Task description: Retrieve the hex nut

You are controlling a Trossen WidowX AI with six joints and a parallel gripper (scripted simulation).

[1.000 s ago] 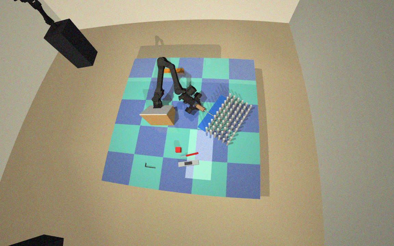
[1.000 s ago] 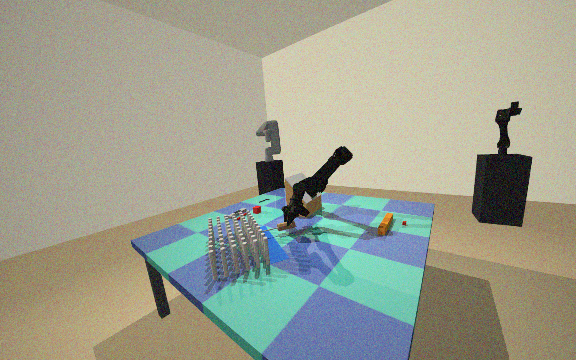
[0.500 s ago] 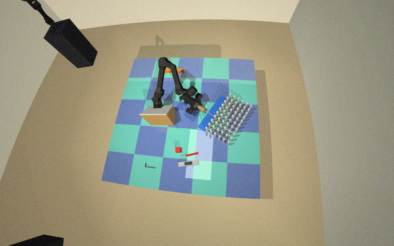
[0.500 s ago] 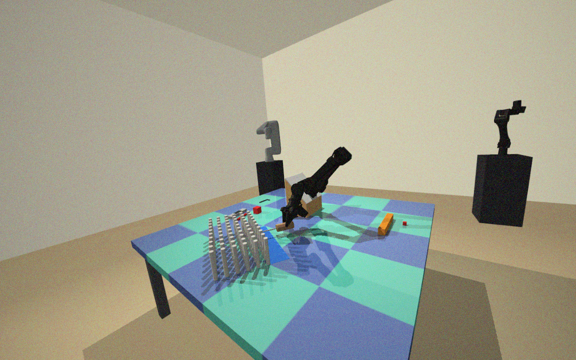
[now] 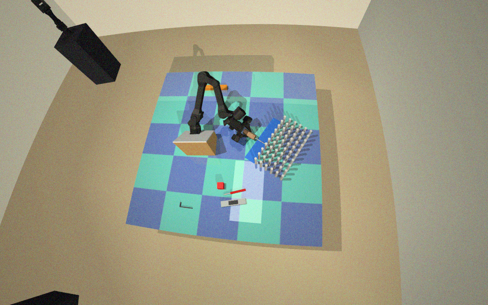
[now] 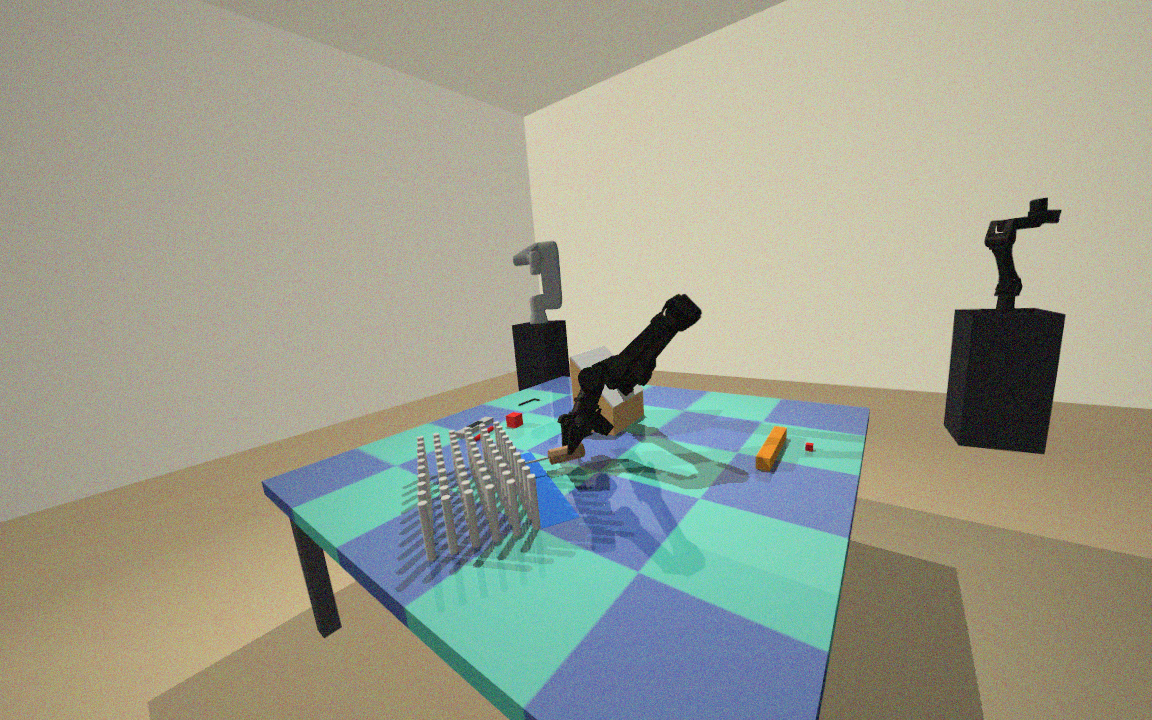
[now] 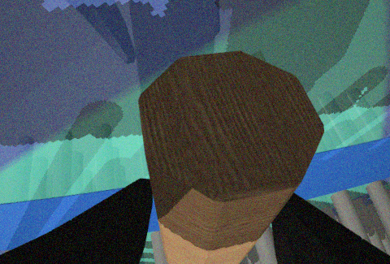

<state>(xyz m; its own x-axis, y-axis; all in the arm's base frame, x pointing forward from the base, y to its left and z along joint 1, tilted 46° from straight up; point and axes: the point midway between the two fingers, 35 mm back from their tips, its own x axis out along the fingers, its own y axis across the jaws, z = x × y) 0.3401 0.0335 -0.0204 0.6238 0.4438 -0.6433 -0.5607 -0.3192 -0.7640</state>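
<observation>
Right now the blue taped strip is 100 mm ahead of my gripper tip, 40 mm below it and 30 mm to the right of it. From my gripper tip the other things lie so: grey bar 460 mm to the right, 120 mm behind, 20 mm below; wooden-handled pick 80 mm ahead, 60 mm to the right, 10 mm below; red-handled tool 390 mm to the right, 140 mm behind, 30 mm below.
</observation>
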